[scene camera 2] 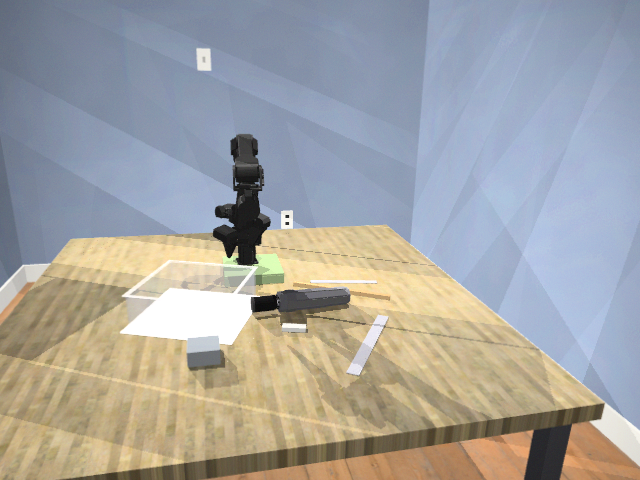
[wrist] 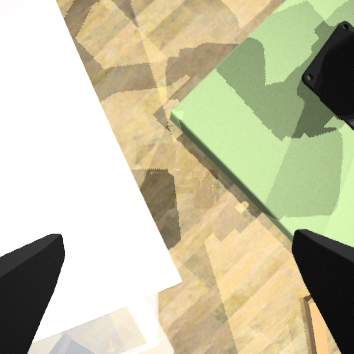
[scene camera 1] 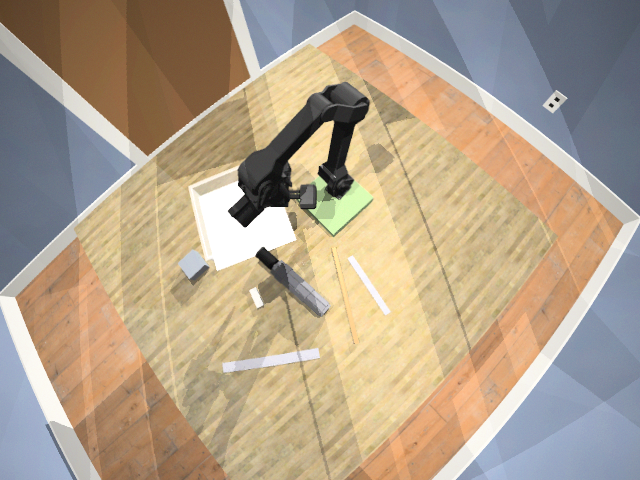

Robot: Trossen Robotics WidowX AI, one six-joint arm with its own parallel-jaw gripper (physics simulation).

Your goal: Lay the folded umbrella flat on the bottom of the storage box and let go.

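Places are measured from the arm's base along level axes (x right, y ahead, z up), in millimetres.
Where they show: gripper, fingertip midpoint: (scene camera 2: 239,252) (wrist: 179,243) (scene camera 1: 288,203); arm's base, link origin: (scene camera 2: 247,261) (wrist: 349,75) (scene camera 1: 338,188).
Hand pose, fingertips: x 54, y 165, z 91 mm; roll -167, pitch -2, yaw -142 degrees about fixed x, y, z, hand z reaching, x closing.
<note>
Things, the pixels of their top centre, and the offset from my fingertips.
- folded umbrella, top centre: (scene camera 2: 301,289) (scene camera 1: 290,279) dz -67, dx -139, dy +161 mm
- storage box, top centre: (scene camera 2: 195,280) (scene camera 1: 234,206) dz -27, dx +140, dy +106 mm
- grey block, top centre: (scene camera 2: 203,343) (scene camera 1: 191,264) dz -88, dx +149, dy +338 mm
- small white block, top centre: (scene camera 2: 294,325) (scene camera 1: 256,297) dz -112, dx -84, dy +273 mm
- wooden strip, top centre: (scene camera 2: 340,288) (scene camera 1: 345,293) dz -112, dx -286, dy +87 mm
The folded umbrella (scene camera 1: 297,284) (scene camera 2: 313,299), grey with a black handle, lies on the table outside the storage box, its handle end close to the box's edge. The storage box (scene camera 1: 242,242) (scene camera 2: 186,316) (wrist: 75,175) has see-through walls and a white bottom; no umbrella shows inside it. My gripper (scene camera 1: 276,200) (scene camera 2: 229,249) (wrist: 179,243) is open and empty, raised above the table. In the wrist view its left finger is over the white bottom and its right finger is by the green slab. One finger is hard to make out in scene camera 2.
The green slab (scene camera 1: 336,222) (scene camera 2: 268,263) (wrist: 225,130) lies under the arm's base. A grey block (scene camera 1: 193,264) (scene camera 2: 203,352) stands beside the box. A small white block (scene camera 1: 256,297) (scene camera 2: 294,328), a wooden strip (scene camera 1: 344,297) and white strips (scene camera 1: 368,285) (scene camera 2: 368,345) lie around the umbrella.
</note>
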